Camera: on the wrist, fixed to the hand. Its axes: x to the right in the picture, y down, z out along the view.
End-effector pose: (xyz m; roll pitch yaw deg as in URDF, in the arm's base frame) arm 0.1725 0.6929 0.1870 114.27 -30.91 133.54
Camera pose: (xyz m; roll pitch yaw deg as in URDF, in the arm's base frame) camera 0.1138 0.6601 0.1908 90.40 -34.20 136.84
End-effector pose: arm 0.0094 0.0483 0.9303 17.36 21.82 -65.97
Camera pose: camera -0.0061 0.0510 0.8648 -3.43 24.90 -62.68
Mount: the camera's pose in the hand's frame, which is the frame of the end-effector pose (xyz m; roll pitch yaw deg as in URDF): 0.0162 -0.0316 -0.0572 -22.03 3.86 1.92
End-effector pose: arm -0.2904 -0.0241 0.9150 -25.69 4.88 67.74
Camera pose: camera -0.2362 -0.0323 0.8759 -47.78 9.19 67.79
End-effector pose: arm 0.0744 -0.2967 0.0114 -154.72 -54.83 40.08
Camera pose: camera 0.0381 -0.3218 0.0622 -171.60 -57.35 33.80
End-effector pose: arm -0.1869 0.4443 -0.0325 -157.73 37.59 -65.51
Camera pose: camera -0.1583 0.3997 0.0091 177.85 34.68 -69.45
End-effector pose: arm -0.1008 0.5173 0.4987 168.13 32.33 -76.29
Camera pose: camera -0.0498 0.4884 0.5318 145.42 28.15 -77.52
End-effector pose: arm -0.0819 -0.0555 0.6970 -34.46 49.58 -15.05
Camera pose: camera -0.1085 -0.1089 0.6657 -57.36 53.84 -16.07
